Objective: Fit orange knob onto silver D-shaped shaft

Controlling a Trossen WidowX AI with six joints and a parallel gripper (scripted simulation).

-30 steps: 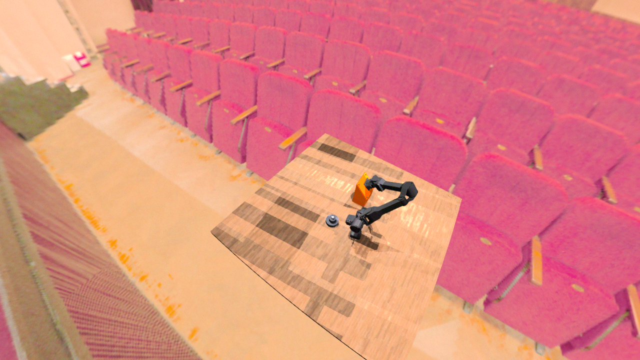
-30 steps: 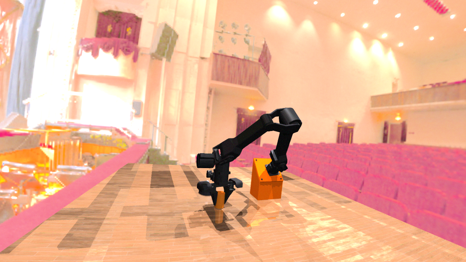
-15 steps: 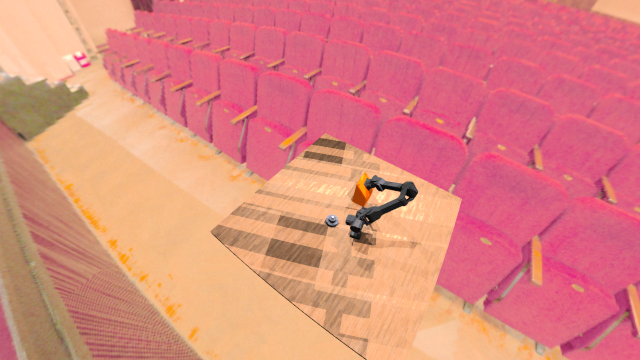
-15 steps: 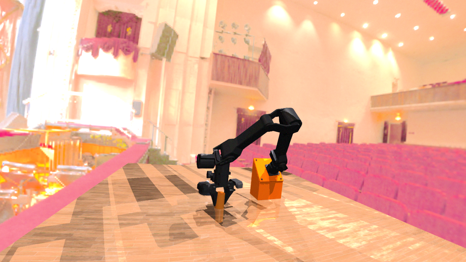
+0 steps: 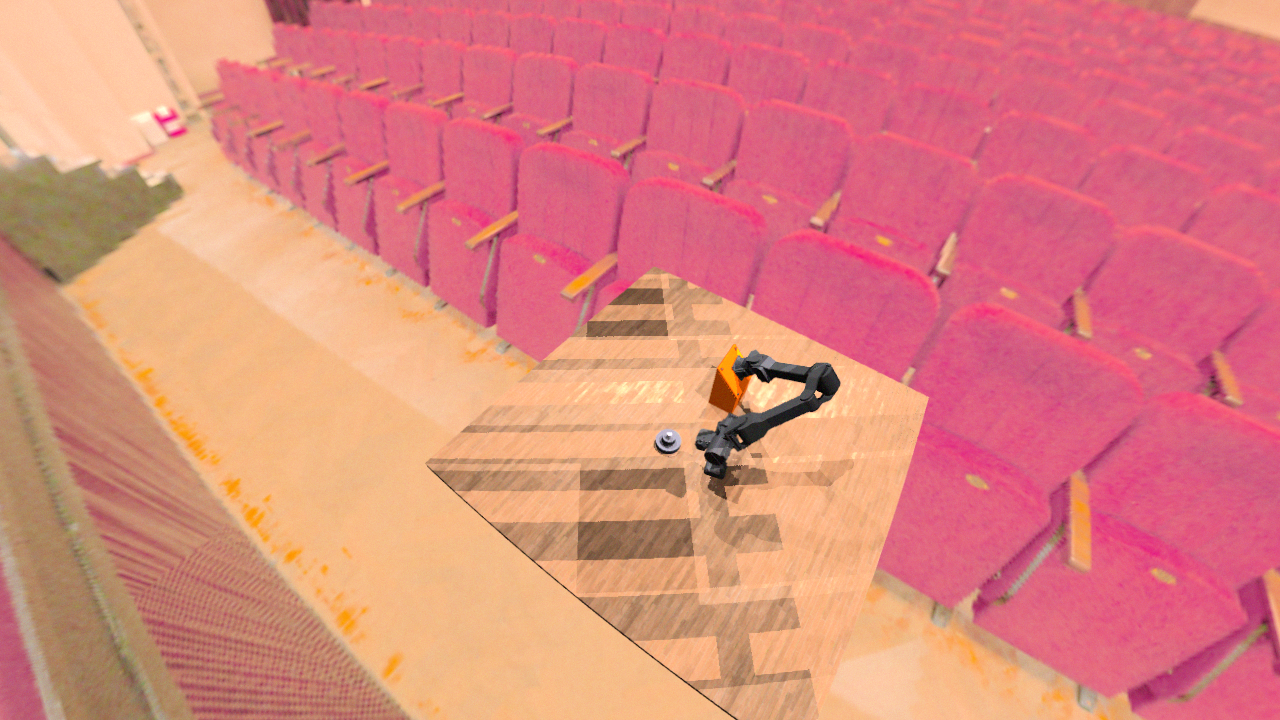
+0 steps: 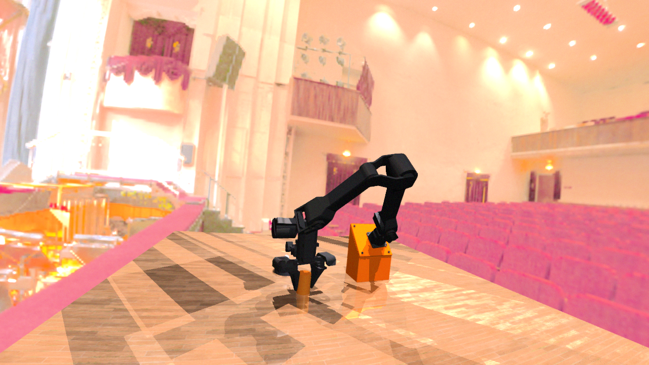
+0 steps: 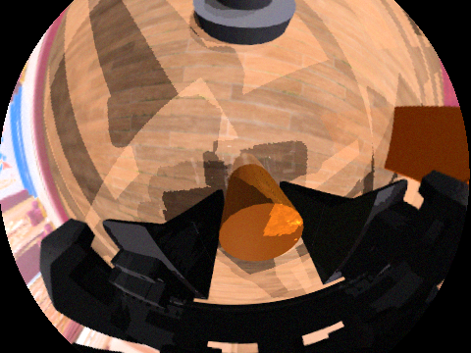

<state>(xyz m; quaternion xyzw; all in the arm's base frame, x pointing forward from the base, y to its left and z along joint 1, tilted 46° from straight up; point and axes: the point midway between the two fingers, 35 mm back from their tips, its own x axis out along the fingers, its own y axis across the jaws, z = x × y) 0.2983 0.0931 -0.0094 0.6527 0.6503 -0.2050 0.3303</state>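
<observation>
Right now my gripper tip is 3 cm below the orange knob. From my gripper tip the other things lie so: round pedestal 1 cm ahead, 17 cm to the right, 2 cm above.
</observation>
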